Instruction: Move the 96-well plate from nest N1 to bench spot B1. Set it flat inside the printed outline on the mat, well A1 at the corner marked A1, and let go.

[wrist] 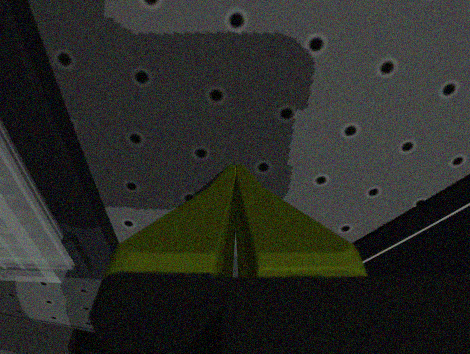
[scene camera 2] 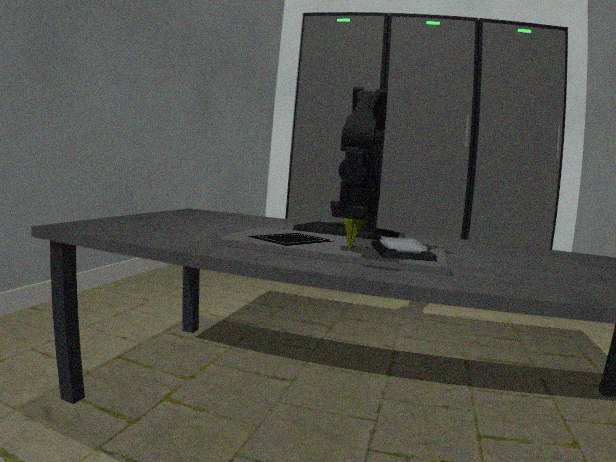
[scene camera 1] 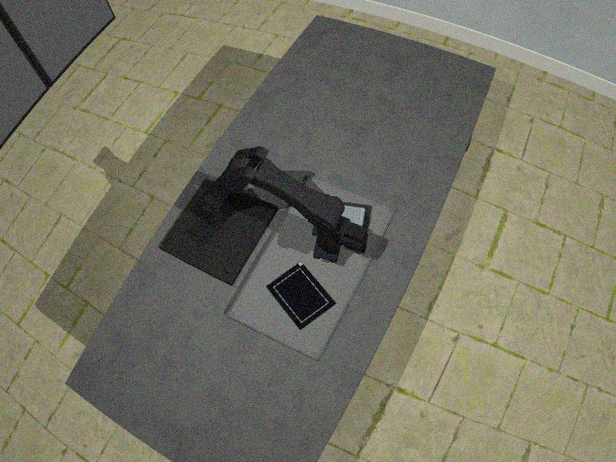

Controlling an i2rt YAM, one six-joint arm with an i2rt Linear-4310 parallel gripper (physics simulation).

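Seen in the pictures: gripper, fingertip midpoint: (wrist: pixel 235 177) (scene camera 2: pixel 349 247) (scene camera 1: pixel 327 255); arm's base at its link origin: (scene camera 2: pixel 360 229) (scene camera 1: pixel 216 218).
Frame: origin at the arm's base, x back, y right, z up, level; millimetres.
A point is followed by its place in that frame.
The clear-white 96-well plate (scene camera 1: pixel 354 214) {x -356, y -253, z 27 mm} (scene camera 2: pixel 404 244) {x -373, y -239, z 27 mm} (wrist: pixel 25 215) {x -330, y -177, z 23 mm} sits in the black nest N1 (scene camera 1: pixel 368 216) {x -389, y -278, z 13 mm} (scene camera 2: pixel 423 256) {x -389, y -288, z 9 mm} (wrist: pixel 55 125) {x -367, y -175, z 11 mm}; the arm hides part of both in scene camera 1. The black mat of bench spot B1 (scene camera 1: pixel 300 296) {x -382, y 40, z 3 mm} (scene camera 2: pixel 289 239) {x -402, y 31, z 3 mm} (wrist: pixel 425 250) {x -367, y 2, z 3 mm} has a thin white printed outline (scene camera 1: pixel 286 308) {x -374, y 93, z 2 mm} (wrist: pixel 417 232) {x -376, y -14, z 3 mm} and a small pale mark at one corner in scene camera 1. My gripper (scene camera 2: pixel 350 246) {x -365, y -107, z 0 mm} (wrist: pixel 235 177) {x -365, y -107, z 0 mm} has yellow fingers, shut and empty. It is low over the perforated board, between the nest and the mat. The fingers are hidden in scene camera 1.
The light perforated board (scene camera 1: pixel 265 310) {x -328, y 134, z 1 mm} (wrist: pixel 370 110) {x -414, y -80, z 1 mm} carries the nest and the mat. It lies on the long grey table (scene camera 1: pixel 390 110) {x -196, y -690, z -12 mm} (scene camera 2: pixel 165 235) {x -548, y 298, z -12 mm}. A dark square base plate (scene camera 1: pixel 200 245) {x -25, y 102, z 3 mm} lies under the arm beside the board. Dark cabinets (scene camera 2: pixel 430 125) stand behind the table.
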